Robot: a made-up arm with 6 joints. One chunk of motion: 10 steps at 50 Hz.
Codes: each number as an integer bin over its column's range. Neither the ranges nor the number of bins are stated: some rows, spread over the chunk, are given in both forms.
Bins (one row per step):
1: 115 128 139 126 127 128
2: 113 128 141 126 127 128
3: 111 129 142 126 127 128
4: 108 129 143 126 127 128
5: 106 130 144 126 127 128
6: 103 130 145 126 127 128
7: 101 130 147 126 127 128
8: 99 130 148 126 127 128
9: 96 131 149 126 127 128
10: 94 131 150 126 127 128
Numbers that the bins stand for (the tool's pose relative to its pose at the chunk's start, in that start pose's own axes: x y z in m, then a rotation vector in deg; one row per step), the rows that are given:
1: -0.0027 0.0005 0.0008 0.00 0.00 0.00
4: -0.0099 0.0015 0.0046 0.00 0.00 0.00
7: -0.0170 0.0025 0.0084 0.00 0.00 0.00
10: -0.0242 0.0036 0.0112 0.00 0.00 0.00
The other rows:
2: -0.0048 0.0005 0.0027 0.00 0.00 0.00
3: -0.0068 0.0015 0.0036 0.00 0.00 0.00
5: -0.0119 0.0025 0.0055 0.00 0.00 0.00
6: -0.0150 0.0025 0.0065 0.00 0.00 0.00
8: -0.0191 0.0025 0.0093 0.00 0.00 0.00
9: -0.0221 0.0036 0.0102 0.00 0.00 0.00

